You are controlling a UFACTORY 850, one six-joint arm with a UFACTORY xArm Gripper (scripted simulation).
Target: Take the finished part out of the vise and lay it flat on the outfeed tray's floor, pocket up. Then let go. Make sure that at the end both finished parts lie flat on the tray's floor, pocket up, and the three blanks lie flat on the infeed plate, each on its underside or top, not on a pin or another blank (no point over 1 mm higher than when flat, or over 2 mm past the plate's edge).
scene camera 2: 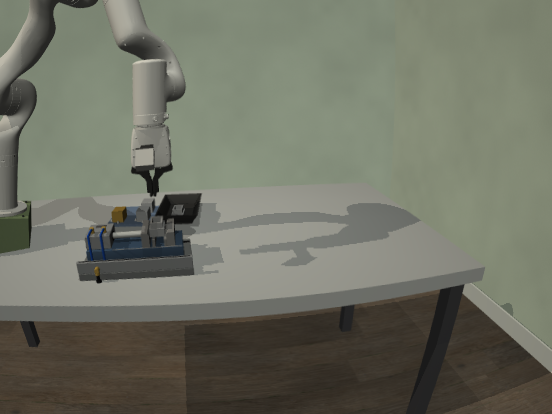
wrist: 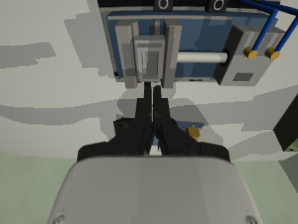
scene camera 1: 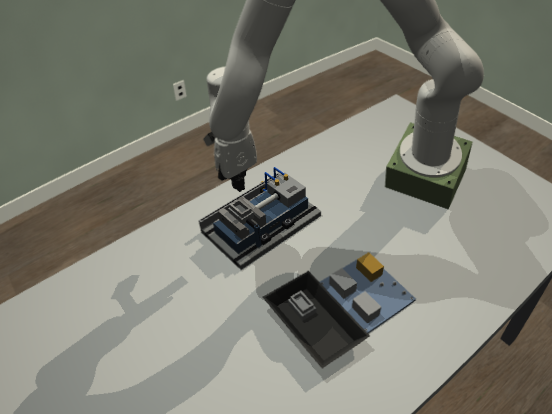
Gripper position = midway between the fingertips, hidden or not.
I see my gripper [scene camera 2: 153,195].
My gripper also shows in the wrist view [wrist: 152,96] and in scene camera 1 [scene camera 1: 238,188].
